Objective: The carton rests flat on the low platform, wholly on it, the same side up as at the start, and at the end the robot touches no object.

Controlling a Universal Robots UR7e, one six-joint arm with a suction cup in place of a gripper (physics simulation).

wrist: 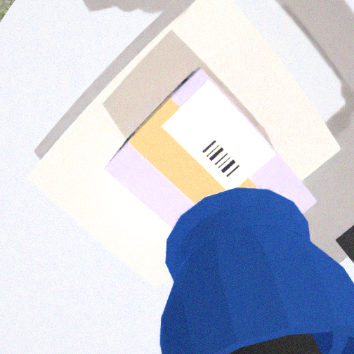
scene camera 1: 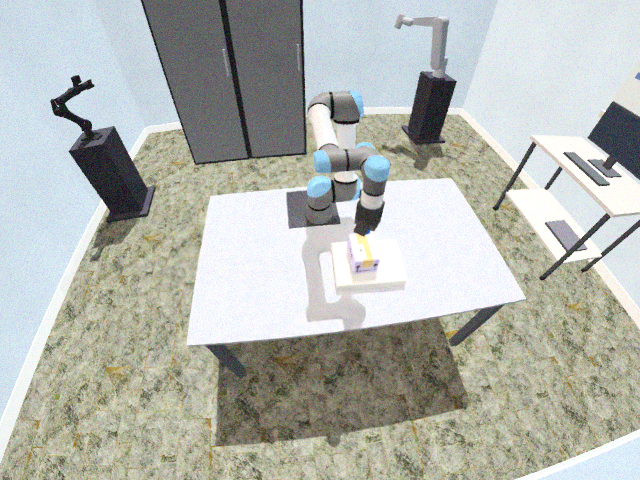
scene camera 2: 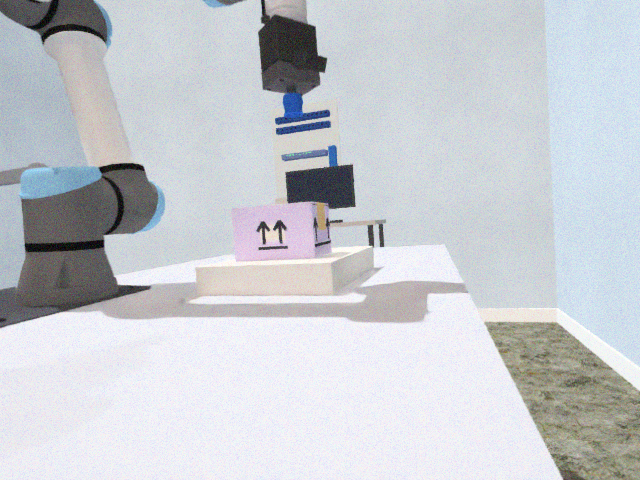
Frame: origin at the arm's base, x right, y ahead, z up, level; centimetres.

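Seen in the pictures: hand at its tool point: (scene camera 2: 293, 114); arm's base at its link origin: (scene camera 1: 319, 213) (scene camera 2: 69, 295).
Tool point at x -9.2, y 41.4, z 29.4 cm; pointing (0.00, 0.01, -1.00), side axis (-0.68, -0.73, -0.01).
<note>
Pixels of each thing's top centre, then the offset from my tool point to it. Level surfaces: height alone.
- lilac carton at its top centre: (scene camera 2: 281, 205) (scene camera 1: 364, 246) dx -3.0, dy -4.4, dz -15.8 cm
- low cream platform at its top centre: (scene camera 2: 297, 254) (scene camera 1: 368, 260) dx -5.8, dy -2.8, dz -25.6 cm
- white table at its surface level: dz -30.3 cm
The lilac carton (scene camera 1: 363, 254) (scene camera 2: 273, 230) (wrist: 145, 175) with an orange tape band and a white barcode label rests flat on the low cream platform (scene camera 1: 390, 283) (scene camera 2: 263, 280) (wrist: 75, 190). Its two side arrows point up, and its base appears wholly within the platform's top. My gripper, a blue suction cup (scene camera 1: 367, 232) (scene camera 2: 293, 114) (wrist: 237, 200), is open and empty. In the scene camera 2 view it hangs well above the carton, with a wide gap between them. In the wrist view the cup hides a corner part of the carton and of the platform.
The platform stands on a white table (scene camera 1: 248, 268) (scene camera 2: 258, 392). The arm's base is on a dark plate (scene camera 1: 297, 211) behind the platform. A side desk (scene camera 1: 584, 175) with a monitor (scene camera 1: 622, 136) (scene camera 2: 320, 186) stands apart at the right, and a grey cabinet (scene camera 1: 268, 77) is at the back.
</note>
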